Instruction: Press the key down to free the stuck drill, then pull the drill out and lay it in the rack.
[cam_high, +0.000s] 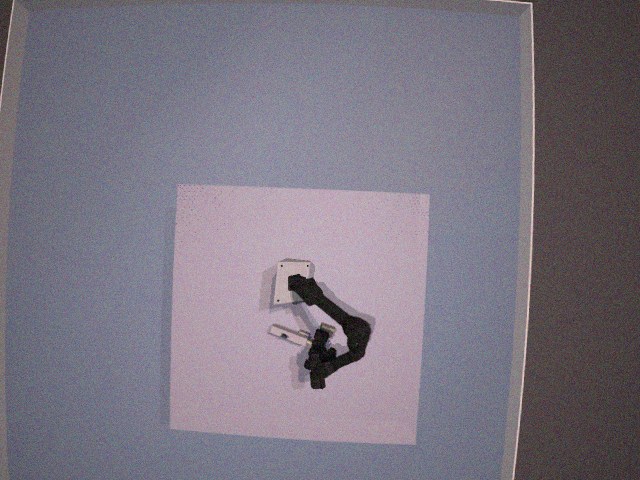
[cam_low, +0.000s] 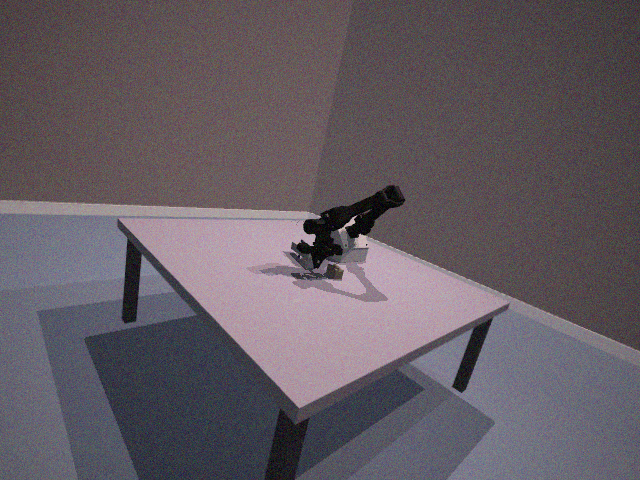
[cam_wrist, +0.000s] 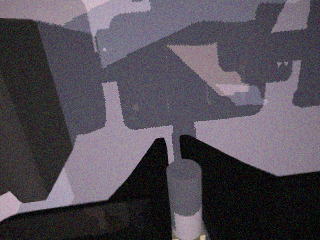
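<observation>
My gripper tip is 5 cm to the left of the drill, 3 cm below it and 2 cm past it. From my gripper tip the other things lie so: tan rack: 6 cm behind, 5 cm to the left; then pale long fixture block: 13 cm to the right, 4 cm behind, 2 cm above.
</observation>
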